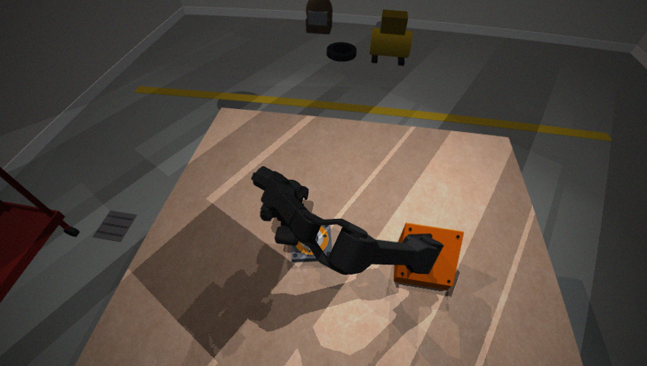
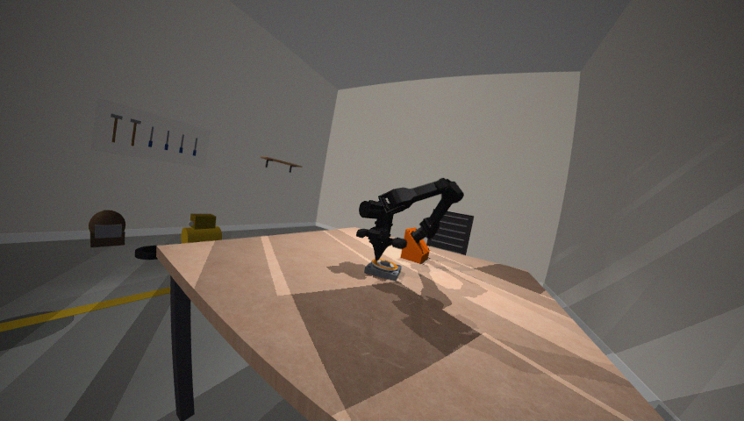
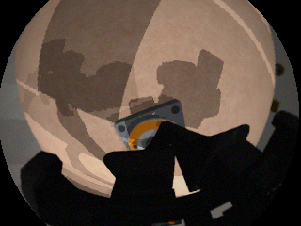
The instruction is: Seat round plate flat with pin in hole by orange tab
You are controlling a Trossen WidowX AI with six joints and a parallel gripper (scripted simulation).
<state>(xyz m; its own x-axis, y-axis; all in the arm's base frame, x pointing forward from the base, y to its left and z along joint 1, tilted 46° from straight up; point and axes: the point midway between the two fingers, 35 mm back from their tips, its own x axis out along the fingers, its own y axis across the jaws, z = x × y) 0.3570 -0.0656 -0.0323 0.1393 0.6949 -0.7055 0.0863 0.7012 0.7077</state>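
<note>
The round plate is 3 cm behind my gripper tip and 2 cm below it. Round my gripper tip: grey square base: 5 cm behind, 2 cm to the left, 3 cm below.
</note>
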